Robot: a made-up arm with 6 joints.
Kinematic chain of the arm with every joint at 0, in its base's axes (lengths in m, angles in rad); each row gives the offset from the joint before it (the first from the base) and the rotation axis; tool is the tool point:
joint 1: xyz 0 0 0.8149 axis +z
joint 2: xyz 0.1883 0 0 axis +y
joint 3: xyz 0 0 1.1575 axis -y
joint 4: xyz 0 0 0.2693 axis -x
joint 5: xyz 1.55 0 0 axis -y
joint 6: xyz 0.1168 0 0 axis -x
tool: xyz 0 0 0
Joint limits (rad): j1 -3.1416..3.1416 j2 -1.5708..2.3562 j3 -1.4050..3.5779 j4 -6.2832..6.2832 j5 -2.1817..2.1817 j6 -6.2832..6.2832
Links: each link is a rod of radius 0.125 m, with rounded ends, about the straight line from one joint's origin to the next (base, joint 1, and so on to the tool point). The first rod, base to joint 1, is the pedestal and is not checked.
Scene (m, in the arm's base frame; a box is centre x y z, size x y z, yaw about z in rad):
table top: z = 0
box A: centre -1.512 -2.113 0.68 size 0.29 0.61 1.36 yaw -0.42
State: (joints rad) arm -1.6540 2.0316 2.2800 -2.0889 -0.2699 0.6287
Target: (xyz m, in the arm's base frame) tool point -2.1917 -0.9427 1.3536
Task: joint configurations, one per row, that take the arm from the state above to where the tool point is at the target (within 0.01 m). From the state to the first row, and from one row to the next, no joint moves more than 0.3 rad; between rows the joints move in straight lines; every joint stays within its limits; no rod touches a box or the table.
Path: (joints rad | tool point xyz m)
1: -1.6374 1.8652 2.3107 -2.0098 -0.2616 0.8541 | -0.1507 -2.6708 1.4502
2: -1.6208 1.6989 2.3413 -1.9306 -0.2533 1.0796 | -0.0976 -2.4986 1.8873
3: -1.6042 1.5325 2.3720 -1.8515 -0.2449 1.3050 | -0.0479 -2.2491 2.2823
4: -1.5876 1.3662 2.4026 -1.7723 -0.2366 1.5304 | -0.0057 -1.9326 2.6216
5: -1.8772 1.5597 2.4848 -1.8542 -0.2404 1.3050 | -0.6156 -2.0345 2.3230
6: -2.1668 1.7532 2.5670 -1.9361 -0.2442 1.0796 | -1.2500 -1.8899 2.0059
7: -2.4563 1.9467 2.6492 -2.0180 -0.2479 0.8541 | -1.8049 -1.5088 1.6796
8: -2.7459 2.1402 2.7314 -2.1000 -0.2517 0.6287 | -2.1917 -0.9427 1.3536

